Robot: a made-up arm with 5 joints.
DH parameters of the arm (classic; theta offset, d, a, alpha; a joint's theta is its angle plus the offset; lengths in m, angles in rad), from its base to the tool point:
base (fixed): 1.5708 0.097 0 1.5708
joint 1: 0 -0.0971 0.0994 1.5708
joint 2: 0 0.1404 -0.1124 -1.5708
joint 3: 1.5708 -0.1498 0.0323 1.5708
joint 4: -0.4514 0 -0.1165 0
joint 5: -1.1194 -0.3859 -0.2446 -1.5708
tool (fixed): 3.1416 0.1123 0 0
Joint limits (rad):
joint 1: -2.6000..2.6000
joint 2: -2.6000..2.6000
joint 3: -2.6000..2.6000
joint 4: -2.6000..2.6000
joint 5: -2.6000..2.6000
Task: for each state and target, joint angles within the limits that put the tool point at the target. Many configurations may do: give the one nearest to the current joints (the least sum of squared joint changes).
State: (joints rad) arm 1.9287 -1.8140 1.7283 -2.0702 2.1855
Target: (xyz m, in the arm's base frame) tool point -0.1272 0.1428 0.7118
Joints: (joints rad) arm 2.3784 -2.1067 1.9273 -1.8426 2.2436
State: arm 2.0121 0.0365 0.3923 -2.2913 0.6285
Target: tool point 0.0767 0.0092 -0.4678
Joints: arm 1.5189 -0.5731 0.6033 -2.3350 0.7971
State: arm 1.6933 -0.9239 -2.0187 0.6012 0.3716
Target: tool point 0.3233 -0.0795 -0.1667
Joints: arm 1.8318 -1.0822 -1.3003 0.8699 0.7512
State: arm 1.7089 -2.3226 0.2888 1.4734 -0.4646
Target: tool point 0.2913 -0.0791 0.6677
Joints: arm 2.3225 -2.5508 -0.1229 1.6323 -0.1865
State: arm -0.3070 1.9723 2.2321 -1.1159 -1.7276
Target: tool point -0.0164 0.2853 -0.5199
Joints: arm -0.2262 2.2809 1.7367 -1.0732 -1.3703
